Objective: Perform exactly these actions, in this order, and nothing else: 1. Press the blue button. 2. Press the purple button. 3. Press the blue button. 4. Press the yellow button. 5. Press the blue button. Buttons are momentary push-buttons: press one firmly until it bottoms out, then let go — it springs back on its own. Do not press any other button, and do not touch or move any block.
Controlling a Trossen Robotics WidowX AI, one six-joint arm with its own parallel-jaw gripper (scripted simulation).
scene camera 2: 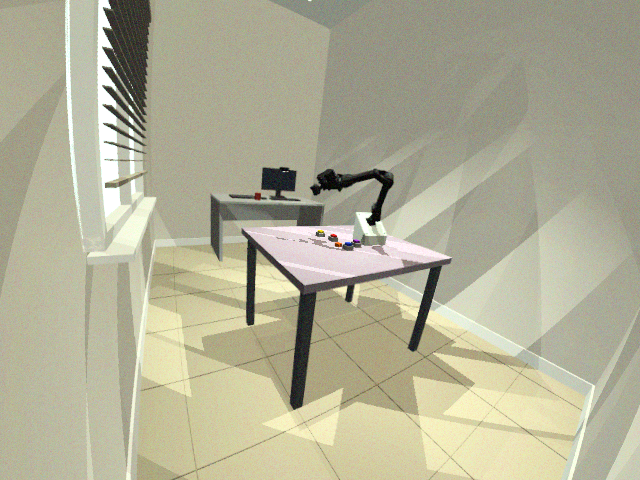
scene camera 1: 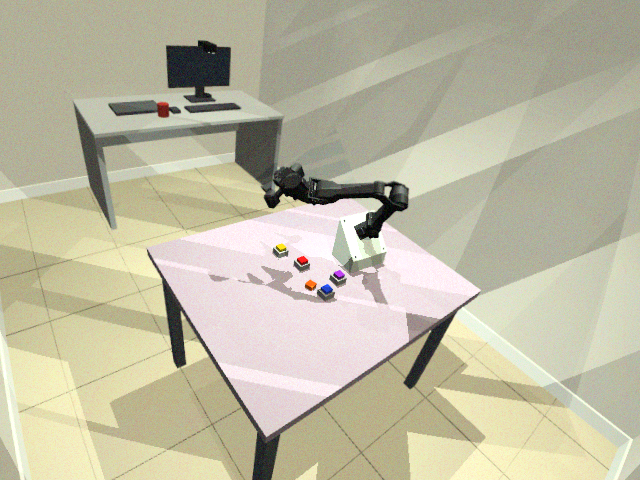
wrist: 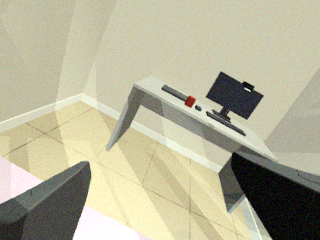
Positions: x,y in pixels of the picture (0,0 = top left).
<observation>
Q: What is my gripper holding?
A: Nothing.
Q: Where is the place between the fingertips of my gripper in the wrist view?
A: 162,164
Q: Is my gripper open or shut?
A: Open.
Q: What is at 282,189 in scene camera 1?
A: My gripper.
</observation>
